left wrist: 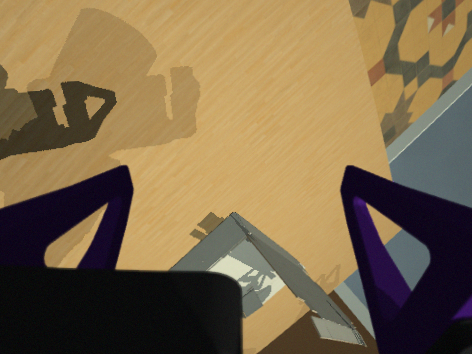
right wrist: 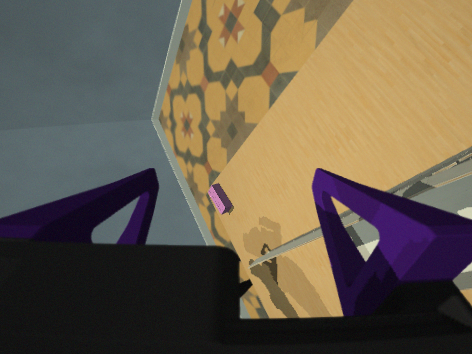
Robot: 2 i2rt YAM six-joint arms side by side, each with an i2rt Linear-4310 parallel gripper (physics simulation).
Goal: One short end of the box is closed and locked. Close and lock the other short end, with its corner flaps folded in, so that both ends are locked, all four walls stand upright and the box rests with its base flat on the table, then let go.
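Frame: origin at the left arm's base, x up, y right, z ahead, level; centimetres.
Where they show: left gripper, between the fingertips: (left wrist: 236, 177); right gripper, between the fingertips: (right wrist: 235, 177).
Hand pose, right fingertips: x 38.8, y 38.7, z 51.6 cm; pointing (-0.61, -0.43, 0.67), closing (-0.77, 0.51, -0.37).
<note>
After its pixels a point has its place.
The grey box (left wrist: 197, 256) {x 2.2, y 19.4, z 30.7 cm} (right wrist: 450, 179) {x 25.0, y 45.2, z 45.8 cm} shows in part in both views. In the left wrist view two grey walls meet at a corner at bottom centre, with a pale base patch (left wrist: 227, 267) {x 0.2, y 31.7, z 32.4 cm} inside. A pale flap (left wrist: 336, 330) {x 23.7, y 23.5, z 42.4 cm} sticks out at the long wall's lower right end. In the right wrist view a long thin wall edge (right wrist: 292, 246) {x 24.4, y 26.1, z 42.7 cm} runs up to the right, passing behind a finger. Its lower left end extends past the finger. My left gripper (left wrist: 236, 177) {x 23.6, y -13.8, z 41.7 cm} is open and empty, above the table beyond the box corner. My right gripper (right wrist: 235, 177) {x 38.8, y 38.7, z 51.6 cm} is open and empty, beside the box. The locks are hidden or unclear.
The wooden table (left wrist: 260, 110) {x 0.0, y 2.9, z 51.9 cm} (right wrist: 400, 90) {x 0.0, y 40.8, z 58.4 cm} has its edge at the right in the left wrist view. A small pink block (right wrist: 220, 199) {x 3.3, y -21.2, z 57.4 cm} lies near the table's edge. Patterned floor (left wrist: 425, 45) (right wrist: 232, 95) and a blue-grey surface (left wrist: 435, 145) (right wrist: 75, 75) show beyond. Arm shadows fall on the table.
</note>
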